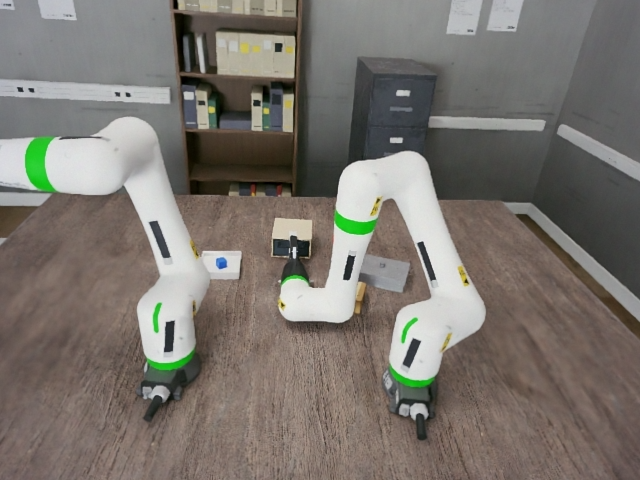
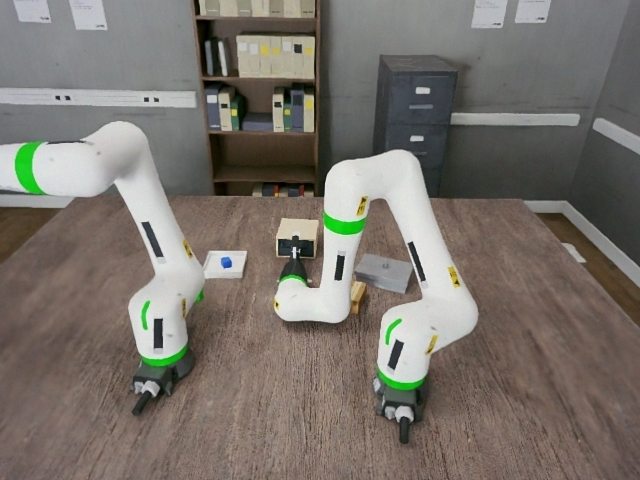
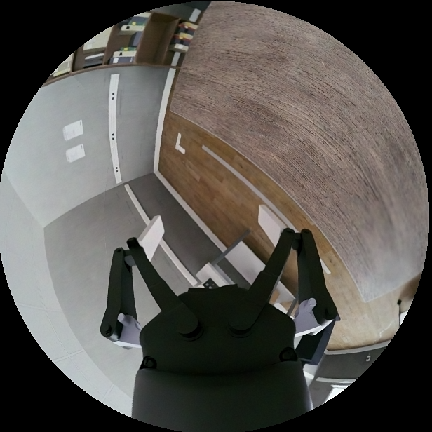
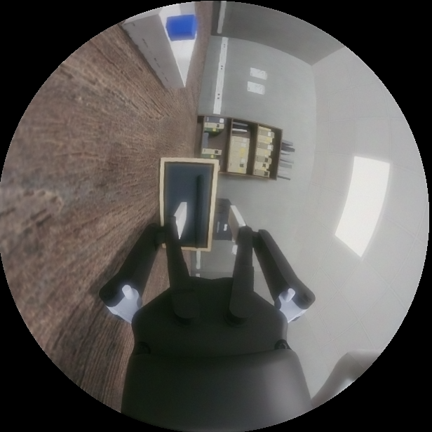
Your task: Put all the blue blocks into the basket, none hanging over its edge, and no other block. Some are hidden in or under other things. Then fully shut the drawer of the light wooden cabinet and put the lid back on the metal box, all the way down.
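Note:
The white basket (image 1: pixel 232 274) (image 2: pixel 233 274) (image 4: pixel 152 42) stands left of the cabinet, with a blue block (image 1: pixel 221 262) (image 2: pixel 225 262) (image 4: pixel 181 27) in it. The light wooden cabinet (image 1: pixel 292 226) (image 2: pixel 299 226) (image 4: pixel 214 180) shows its dark drawer front (image 4: pixel 182 182) within the frame; whether it is fully flush I cannot tell. My right gripper (image 1: pixel 293 246) (image 2: pixel 295 245) (image 4: pixel 207 211) is open and empty at the drawer front, fingers apart around the handle's level. The grey metal box (image 1: pixel 390 279) (image 2: pixel 392 279) has a small knob on top. My left gripper (image 3: pixel 209 218) is open and empty, raised away from these things.
A light wooden object (image 1: pixel 359 298) (image 2: pixel 357 297) is partly hidden behind my right arm, near the metal box. A small green thing (image 2: pixel 200 296) peeks out beside my left arm. A red sliver (image 1: pixel 333 238) shows by my right arm. Both arms hide parts of the table.

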